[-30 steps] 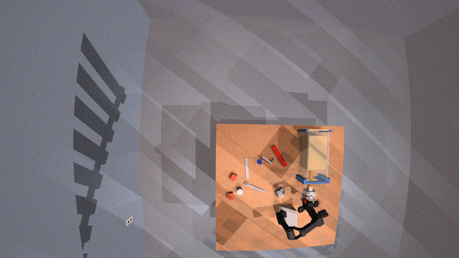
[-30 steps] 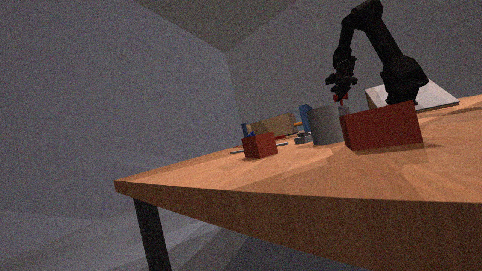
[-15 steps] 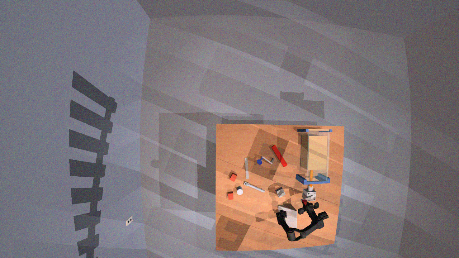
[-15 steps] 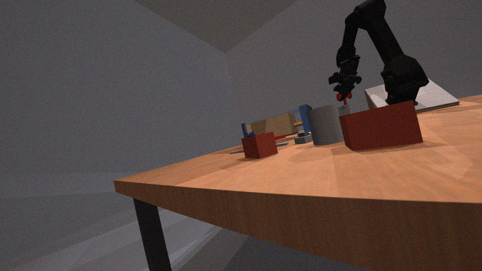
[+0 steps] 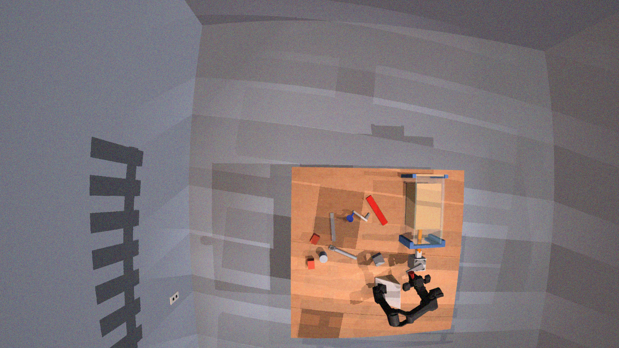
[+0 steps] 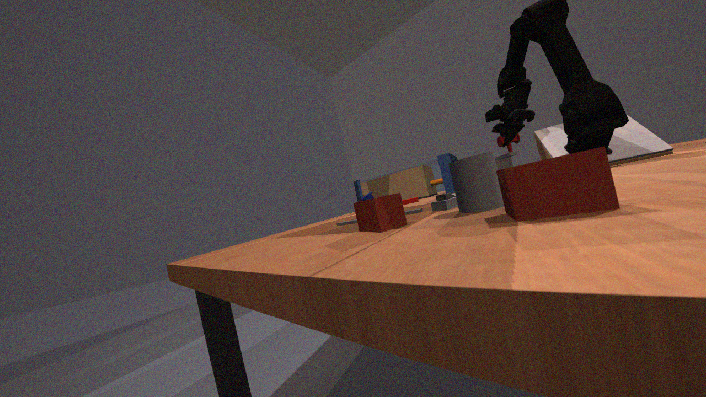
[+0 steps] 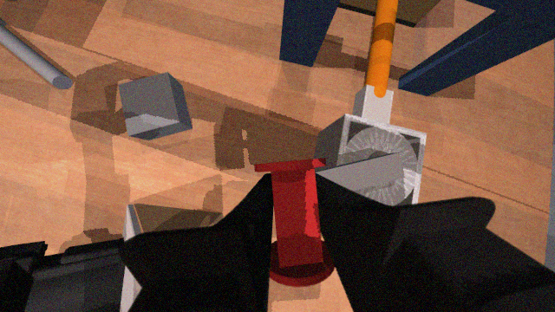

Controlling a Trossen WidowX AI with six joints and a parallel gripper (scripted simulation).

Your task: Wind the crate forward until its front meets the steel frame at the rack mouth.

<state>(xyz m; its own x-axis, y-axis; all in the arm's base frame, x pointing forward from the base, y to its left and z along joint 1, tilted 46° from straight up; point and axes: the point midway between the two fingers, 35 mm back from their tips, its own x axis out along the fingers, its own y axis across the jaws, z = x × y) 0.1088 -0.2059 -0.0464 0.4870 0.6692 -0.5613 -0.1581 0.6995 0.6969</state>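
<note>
My gripper tip is 40 mm to the left of the red-knobbed crank and 20 mm above it. Round my gripper tip: grey winch: 100 mm to the right, 100 mm below; blue steel frame: 170 mm ahead, 120 mm to the right, 20 mm below; red grip: 20 mm behind, 10 mm above.
</note>
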